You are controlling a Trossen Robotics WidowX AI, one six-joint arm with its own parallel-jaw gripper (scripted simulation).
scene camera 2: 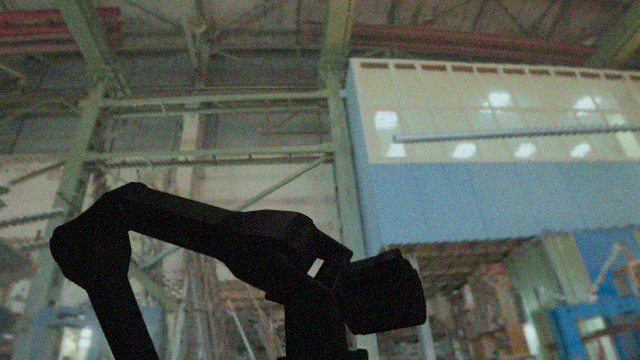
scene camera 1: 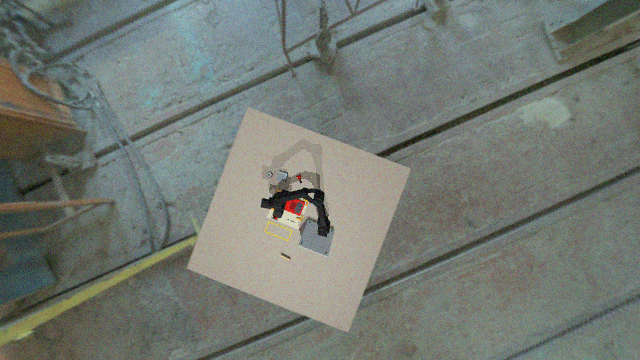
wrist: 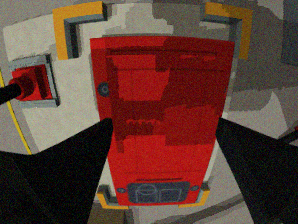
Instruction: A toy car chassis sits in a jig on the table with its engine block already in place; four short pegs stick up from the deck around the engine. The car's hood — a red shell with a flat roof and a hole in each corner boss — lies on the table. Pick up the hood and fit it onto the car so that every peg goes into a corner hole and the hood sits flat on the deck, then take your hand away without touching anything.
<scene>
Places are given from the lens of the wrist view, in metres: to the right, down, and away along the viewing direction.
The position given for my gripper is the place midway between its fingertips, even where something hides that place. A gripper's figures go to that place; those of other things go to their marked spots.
my gripper (wrist: 164,123): 0.01, 0.01, 0.10
red hood (wrist: 165,107): 0.01, 0.00, 0.08
jig (wrist: 61,42): -0.07, -0.05, 0.09
The marked spots on the jig and the red hood are 0.09 m apart.
</scene>
